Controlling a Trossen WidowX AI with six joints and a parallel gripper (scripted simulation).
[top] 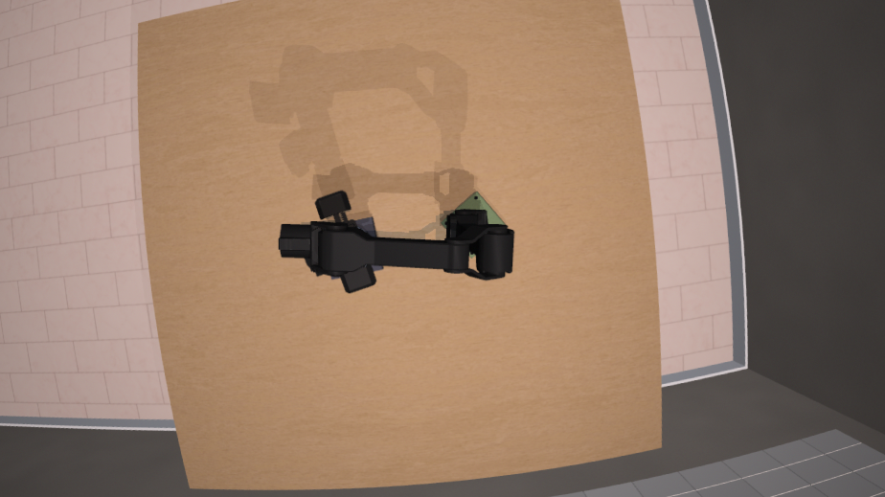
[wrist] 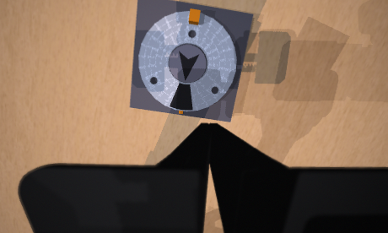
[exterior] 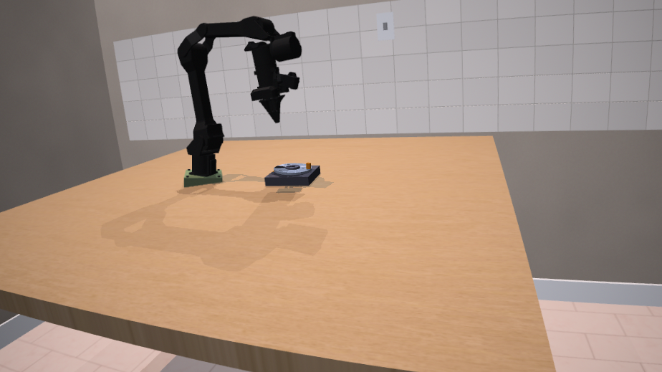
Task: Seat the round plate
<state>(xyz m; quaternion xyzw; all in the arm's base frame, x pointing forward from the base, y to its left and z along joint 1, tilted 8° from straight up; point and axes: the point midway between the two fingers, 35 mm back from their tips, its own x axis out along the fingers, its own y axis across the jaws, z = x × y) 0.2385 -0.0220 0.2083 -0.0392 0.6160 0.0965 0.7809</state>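
My hand is 16 cm above the round plate, 3 cm short of it and 2 cm to the right of it. From my hand the other things lie so: dark square base 19 cm below, 3 cm ahead, 2 cm to the left; then raised centre hub 17 cm below, 3 cm ahead, 2 cm to the left.
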